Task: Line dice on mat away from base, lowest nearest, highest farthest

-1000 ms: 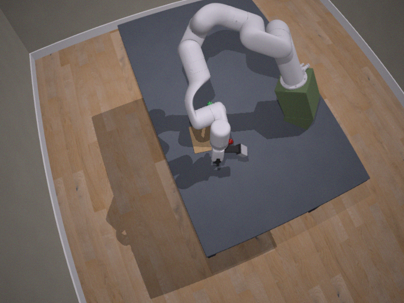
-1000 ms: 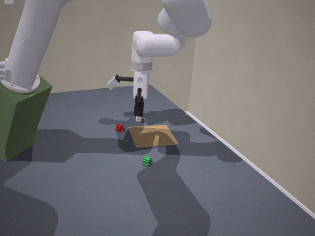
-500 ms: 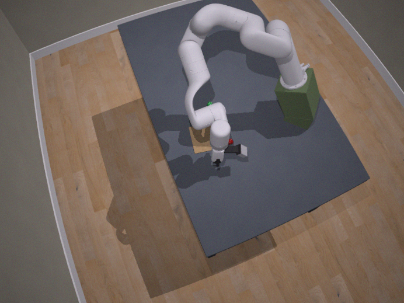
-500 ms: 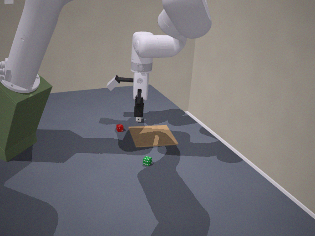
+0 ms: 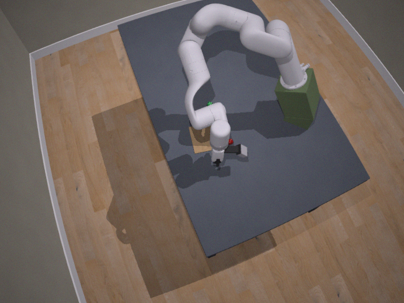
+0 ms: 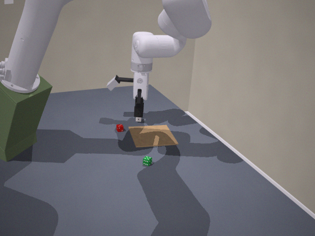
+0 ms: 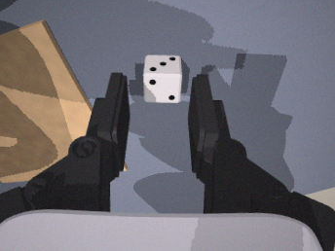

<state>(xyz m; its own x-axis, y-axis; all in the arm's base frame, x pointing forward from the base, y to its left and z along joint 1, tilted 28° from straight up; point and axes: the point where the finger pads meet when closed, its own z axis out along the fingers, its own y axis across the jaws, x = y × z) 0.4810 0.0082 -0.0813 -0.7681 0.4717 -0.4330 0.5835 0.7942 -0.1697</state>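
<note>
The white die lies 40 mm below my hand. From my hand the other things lie so: mat: 30 mm behind, 120 mm to the right, 40 mm below; red die: 100 mm behind, 40 mm to the right, 40 mm below; green die: 140 mm behind, 260 mm to the right, 40 mm below.
</note>
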